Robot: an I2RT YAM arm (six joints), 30 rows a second.
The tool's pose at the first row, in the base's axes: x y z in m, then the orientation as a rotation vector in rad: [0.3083, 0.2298, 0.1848, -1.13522, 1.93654, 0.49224]
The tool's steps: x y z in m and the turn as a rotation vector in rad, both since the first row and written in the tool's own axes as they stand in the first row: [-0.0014, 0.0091, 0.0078, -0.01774, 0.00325, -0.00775]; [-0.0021, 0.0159, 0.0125, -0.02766, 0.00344, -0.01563]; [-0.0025, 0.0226, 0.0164, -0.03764, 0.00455, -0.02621]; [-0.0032, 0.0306, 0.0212, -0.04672, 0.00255, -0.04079]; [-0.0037, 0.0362, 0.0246, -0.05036, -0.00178, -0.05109]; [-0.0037, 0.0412, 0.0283, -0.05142, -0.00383, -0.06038]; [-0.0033, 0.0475, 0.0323, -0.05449, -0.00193, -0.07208]
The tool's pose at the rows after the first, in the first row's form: [0.3044, 0.2405, 0.1807, -1.15502, 1.93339, 0.50460]; [0.3009, 0.2475, 0.1780, -1.16860, 1.92781, 0.51038]; [0.2971, 0.2538, 0.1756, -1.18508, 1.92114, 0.51431]; [0.2926, 0.2615, 0.1728, -1.20317, 1.90909, 0.51660]; [0.2895, 0.2670, 0.1708, -1.21279, 1.89820, 0.51677]; [0.2869, 0.2720, 0.1683, -1.22090, 1.89009, 0.51376]; [0.2833, 0.2778, 0.1652, -1.23424, 1.88354, 0.50958]
